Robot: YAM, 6 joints.
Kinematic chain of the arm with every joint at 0, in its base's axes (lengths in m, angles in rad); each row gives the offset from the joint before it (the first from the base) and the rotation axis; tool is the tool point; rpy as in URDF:
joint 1: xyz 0 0 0.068 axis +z
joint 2: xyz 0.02 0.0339 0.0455 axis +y
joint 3: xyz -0.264 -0.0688 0 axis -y
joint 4: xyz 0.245 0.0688 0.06 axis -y
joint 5: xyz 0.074 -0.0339 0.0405 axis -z
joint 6: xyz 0.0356 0 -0.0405 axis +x
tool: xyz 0 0 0 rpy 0 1.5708 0
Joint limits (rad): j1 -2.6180..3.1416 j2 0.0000..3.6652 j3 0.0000..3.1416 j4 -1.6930..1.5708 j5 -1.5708..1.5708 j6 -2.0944..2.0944
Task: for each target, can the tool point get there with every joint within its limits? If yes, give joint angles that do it. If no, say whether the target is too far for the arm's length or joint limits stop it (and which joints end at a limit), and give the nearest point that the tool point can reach.
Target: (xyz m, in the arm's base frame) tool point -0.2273 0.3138 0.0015
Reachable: yes | joints 2.2851 2.4384 1.2961 -0.3313 1.2514 -1.1008
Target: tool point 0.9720 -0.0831 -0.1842
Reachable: no: too far | nearest point 0.6153 -0.0526 -0.0727 | short by 0.375 m
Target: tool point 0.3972 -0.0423 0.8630
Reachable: no: too far | nearest point 0.3010 -0.0321 0.6719 | short by 0.214 m
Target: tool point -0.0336 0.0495 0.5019
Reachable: yes | joints 1.7577 0.5870 1.1603 0.0531 -0.7320 -1.2214
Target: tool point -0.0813 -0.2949 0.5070
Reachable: yes | joints -1.8838 1.6411 2.2109 -1.0835 -0.3879 -1.3936
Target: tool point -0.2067 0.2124 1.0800
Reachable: no: too far | nearest point -0.1340 0.1376 0.7152 | short by 0.379 m
